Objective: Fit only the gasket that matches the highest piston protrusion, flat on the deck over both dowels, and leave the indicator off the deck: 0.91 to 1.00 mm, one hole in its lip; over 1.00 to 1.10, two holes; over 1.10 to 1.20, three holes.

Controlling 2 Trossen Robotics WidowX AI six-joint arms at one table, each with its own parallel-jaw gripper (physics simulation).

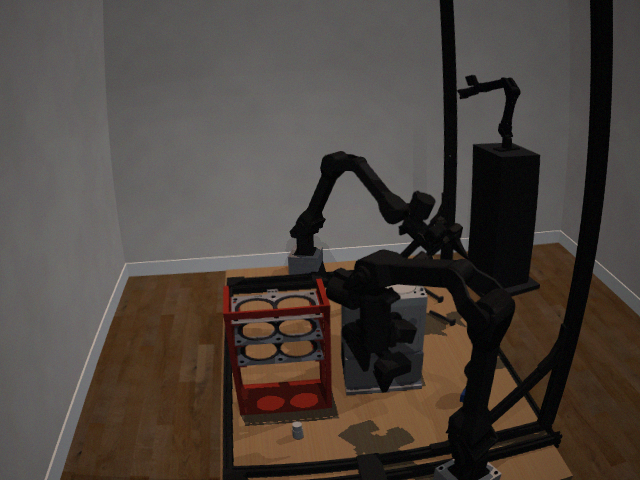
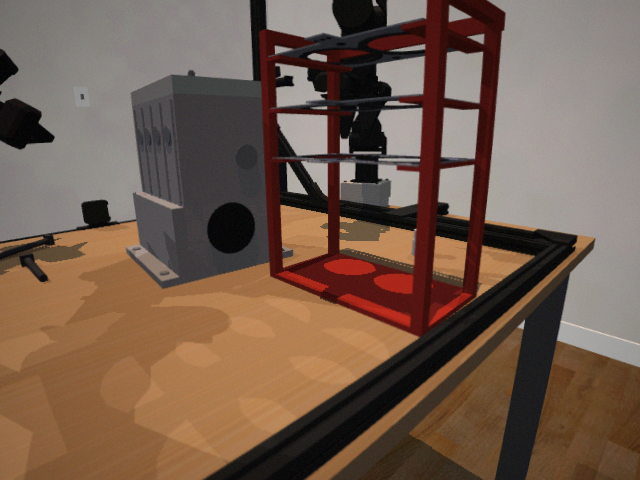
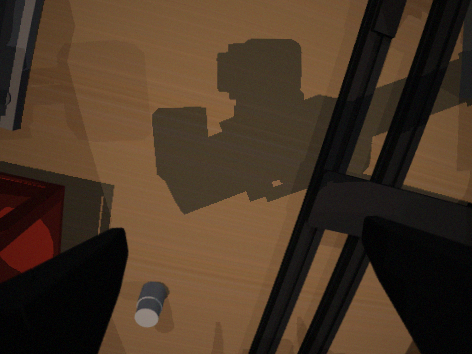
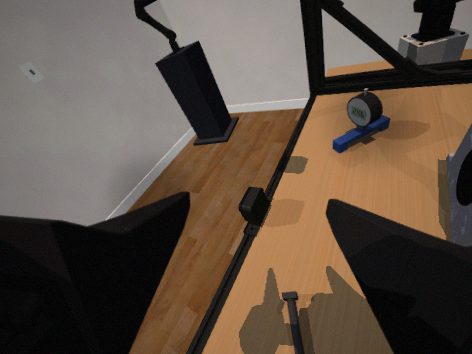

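Observation:
Three grey gaskets with paired bores lie on separate levels of the red rack: top, middle and lower. Their lip holes are too small to count. The grey engine block stands beside the rack; a dowel rises from its deck. The indicator, on a blue bar, stands on the table; its digits are unclear. My left gripper is open before the block. My right gripper is open beyond it.
A small grey cylinder stands near the rack. Dark bolts lie beyond the block. A black box sits at the table edge. Black rails border the table.

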